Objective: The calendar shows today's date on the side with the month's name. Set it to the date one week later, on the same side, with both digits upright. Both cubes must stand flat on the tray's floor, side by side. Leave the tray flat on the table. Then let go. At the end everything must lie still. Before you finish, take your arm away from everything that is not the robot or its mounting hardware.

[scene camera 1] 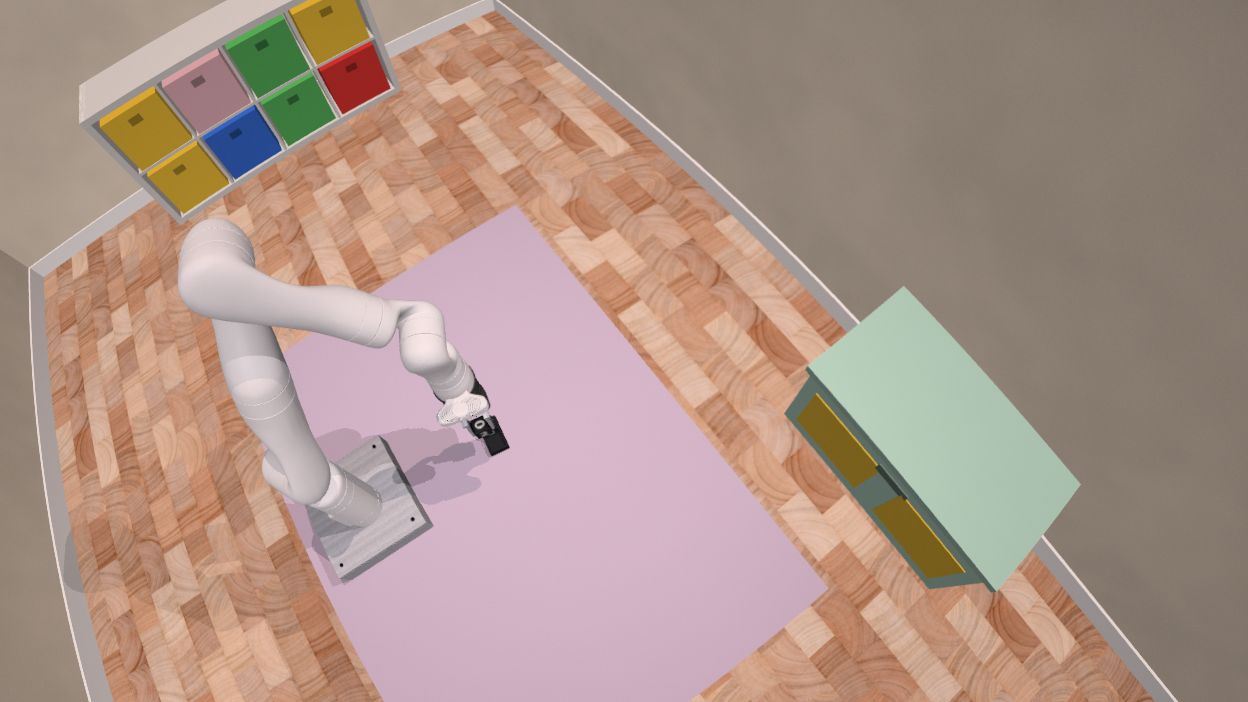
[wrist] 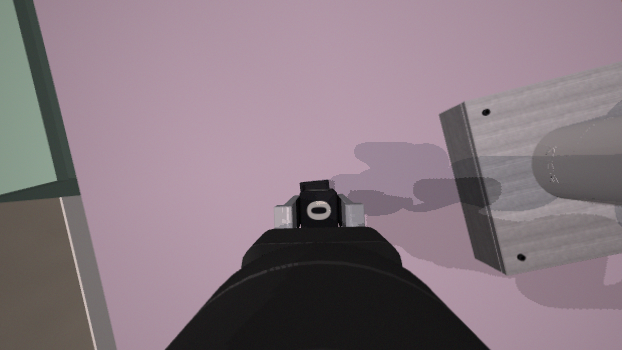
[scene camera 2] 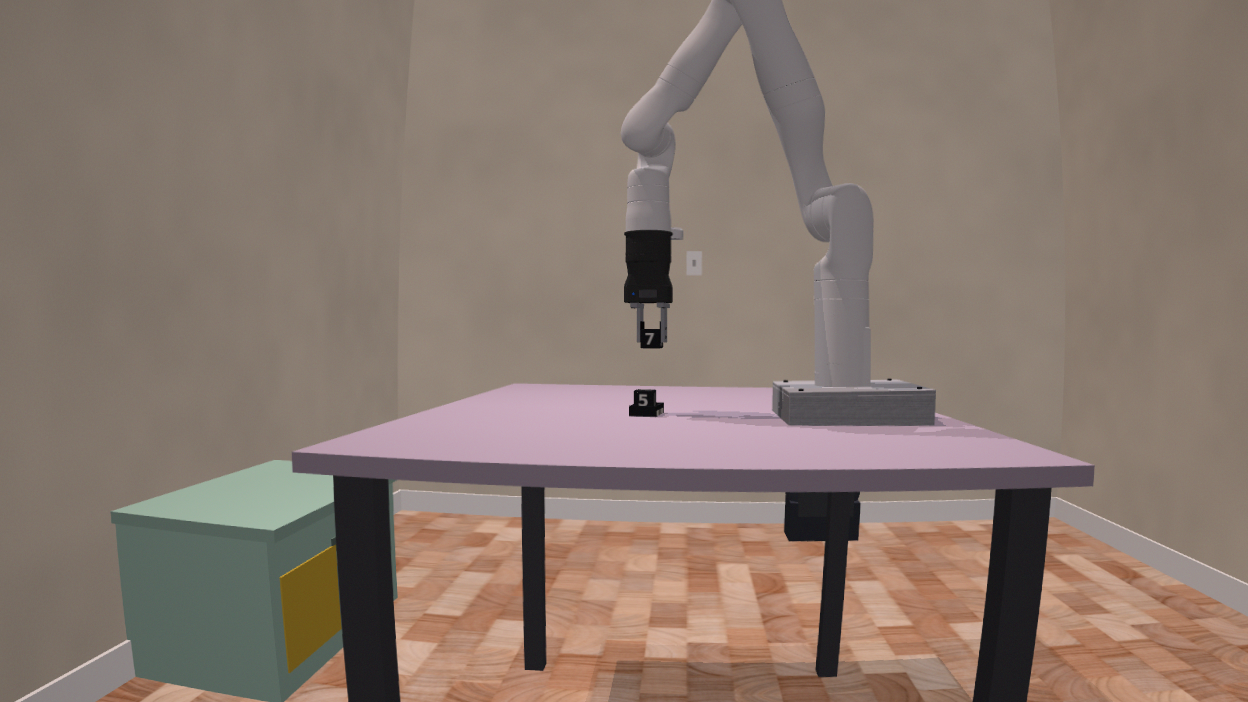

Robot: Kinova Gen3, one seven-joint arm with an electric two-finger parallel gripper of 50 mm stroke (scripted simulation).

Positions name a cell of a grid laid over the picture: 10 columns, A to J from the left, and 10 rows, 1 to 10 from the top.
Note:
I see my gripper (scene camera 2: F5).
My gripper is seen too in the wrist view (wrist: F6).

